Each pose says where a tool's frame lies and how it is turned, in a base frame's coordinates. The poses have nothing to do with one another.
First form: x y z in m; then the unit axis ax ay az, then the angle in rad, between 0 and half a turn.
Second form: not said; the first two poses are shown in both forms.
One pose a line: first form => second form
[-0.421 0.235 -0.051 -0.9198 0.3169 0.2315 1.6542] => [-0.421 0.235 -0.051 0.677 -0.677 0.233 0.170]
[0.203 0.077 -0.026 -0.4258 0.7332 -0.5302 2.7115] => [0.203 0.077 -0.026 0.213 -0.416 0.716 -0.518]
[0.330 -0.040 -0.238 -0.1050 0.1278 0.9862 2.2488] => [0.330 -0.040 -0.238 0.432 -0.095 0.115 0.890]
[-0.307 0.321 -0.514 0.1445 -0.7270 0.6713 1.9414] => [-0.307 0.321 -0.514 0.565 0.119 -0.600 0.554]
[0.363 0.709 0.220 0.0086 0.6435 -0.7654 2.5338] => [0.363 0.709 0.220 0.299 0.008 0.614 -0.730]
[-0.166 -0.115 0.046 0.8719 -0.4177 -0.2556 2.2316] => [-0.166 -0.115 0.046 0.439 0.783 -0.375 -0.230]
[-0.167 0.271 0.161 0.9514 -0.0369 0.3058 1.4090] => [-0.167 0.271 0.161 0.762 0.616 -0.024 0.198]
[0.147 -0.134 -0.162 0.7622 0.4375 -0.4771 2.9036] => [0.147 -0.134 -0.162 0.119 0.757 0.434 -0.474]
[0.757 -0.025 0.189 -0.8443 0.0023 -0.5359 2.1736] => [0.757 -0.025 0.189 0.465 -0.747 0.002 -0.474]
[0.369 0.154 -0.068 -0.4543 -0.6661 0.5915 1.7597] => [0.369 0.154 -0.068 0.637 -0.350 -0.513 0.456]
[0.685 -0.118 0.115 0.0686 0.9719 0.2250 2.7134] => [0.685 -0.118 0.115 0.212 0.067 0.950 0.220]
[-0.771 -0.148 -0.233 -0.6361 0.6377 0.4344 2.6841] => [-0.771 -0.148 -0.233 0.227 -0.620 0.621 0.423]
